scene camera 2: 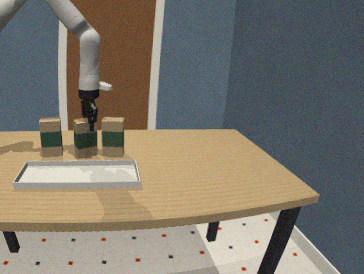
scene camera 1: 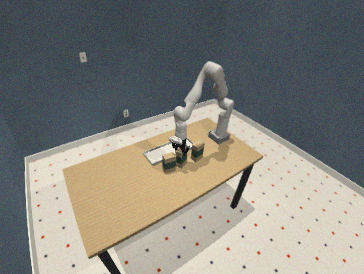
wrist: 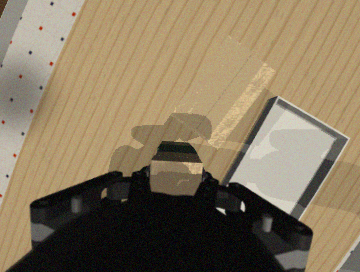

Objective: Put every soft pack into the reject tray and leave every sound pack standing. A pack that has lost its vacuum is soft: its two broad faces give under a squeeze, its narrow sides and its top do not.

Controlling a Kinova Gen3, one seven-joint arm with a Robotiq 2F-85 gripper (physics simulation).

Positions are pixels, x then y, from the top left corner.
Labels:
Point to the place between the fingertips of my gripper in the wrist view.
At 176,173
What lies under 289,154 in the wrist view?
A white reject tray.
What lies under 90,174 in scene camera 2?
A white reject tray.

